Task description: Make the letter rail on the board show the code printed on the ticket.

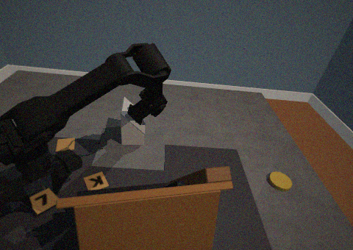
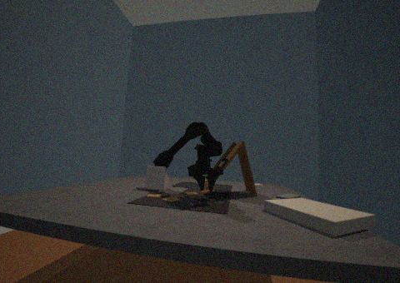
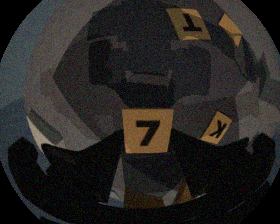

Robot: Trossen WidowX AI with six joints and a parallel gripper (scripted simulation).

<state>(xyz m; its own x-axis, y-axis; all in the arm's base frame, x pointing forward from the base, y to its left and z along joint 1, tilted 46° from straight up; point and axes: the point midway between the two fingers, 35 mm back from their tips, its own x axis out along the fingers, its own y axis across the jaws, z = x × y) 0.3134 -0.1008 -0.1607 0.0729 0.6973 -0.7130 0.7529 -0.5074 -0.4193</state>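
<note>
My gripper tip is 21 cm to the right of the ticket and 4 cm below it. Round my gripper tip: dark mat (12 cm behind, 18 cm to the left, 4 cm below); tile (24 cm behind, 4 cm to the right, 3 cm below); long white slab (41 cm ahead, 16 cm to the right, 2 cm below).
</note>
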